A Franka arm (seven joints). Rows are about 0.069 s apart.
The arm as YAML. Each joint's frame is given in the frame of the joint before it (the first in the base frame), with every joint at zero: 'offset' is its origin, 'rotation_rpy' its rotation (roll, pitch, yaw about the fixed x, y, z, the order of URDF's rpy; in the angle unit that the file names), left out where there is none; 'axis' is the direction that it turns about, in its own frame. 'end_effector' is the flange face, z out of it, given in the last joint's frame.
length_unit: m
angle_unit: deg
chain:
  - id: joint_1
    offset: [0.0, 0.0, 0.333]
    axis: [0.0, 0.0, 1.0]
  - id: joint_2
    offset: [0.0, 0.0, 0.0]
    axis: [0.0, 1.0, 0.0]
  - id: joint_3
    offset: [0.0, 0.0, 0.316]
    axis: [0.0, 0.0, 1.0]
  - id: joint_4
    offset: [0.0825, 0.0, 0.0]
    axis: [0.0, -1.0, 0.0]
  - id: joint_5
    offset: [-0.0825, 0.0, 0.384]
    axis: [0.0, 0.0, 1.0]
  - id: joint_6
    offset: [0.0, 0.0, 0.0]
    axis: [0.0, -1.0, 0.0]
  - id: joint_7
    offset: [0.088, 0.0, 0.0]
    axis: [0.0, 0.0, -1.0]
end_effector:
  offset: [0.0, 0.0, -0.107]
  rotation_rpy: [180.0, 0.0, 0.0]
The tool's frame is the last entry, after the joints.
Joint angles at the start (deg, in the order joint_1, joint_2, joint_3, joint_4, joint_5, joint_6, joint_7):
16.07 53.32 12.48 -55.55 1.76 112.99 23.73
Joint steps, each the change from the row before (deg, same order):
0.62 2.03 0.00 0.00 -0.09 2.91 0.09
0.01 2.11 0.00 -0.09 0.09 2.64 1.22
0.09 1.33 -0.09 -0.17 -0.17 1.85 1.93
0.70 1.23 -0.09 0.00 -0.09 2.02 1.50
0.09 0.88 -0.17 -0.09 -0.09 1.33 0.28
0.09 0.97 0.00 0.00 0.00 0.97 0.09
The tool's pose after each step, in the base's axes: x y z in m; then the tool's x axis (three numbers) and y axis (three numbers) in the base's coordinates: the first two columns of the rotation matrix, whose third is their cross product. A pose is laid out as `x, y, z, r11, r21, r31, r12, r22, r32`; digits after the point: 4 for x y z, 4 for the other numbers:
0.7213, 0.3283, 0.2958, 0.9998, -0.0200, 0.0037, -0.0186, -0.9741, -0.2253
0.7237, 0.3289, 0.2705, 0.9987, -0.0504, 0.0026, -0.0484, -0.9713, -0.2330
0.7246, 0.3294, 0.2538, 0.9962, -0.0873, 0.0006, -0.0848, -0.9685, -0.2341
0.7225, 0.3376, 0.2401, 0.9941, -0.1080, 0.0062, -0.1033, -0.9653, -0.2397
0.7230, 0.3373, 0.2292, 0.9931, -0.1164, 0.0113, -0.1103, -0.9644, -0.2403
0.7223, 0.3382, 0.2175, 0.9927, -0.1198, 0.0099, -0.1139, -0.9637, -0.2415

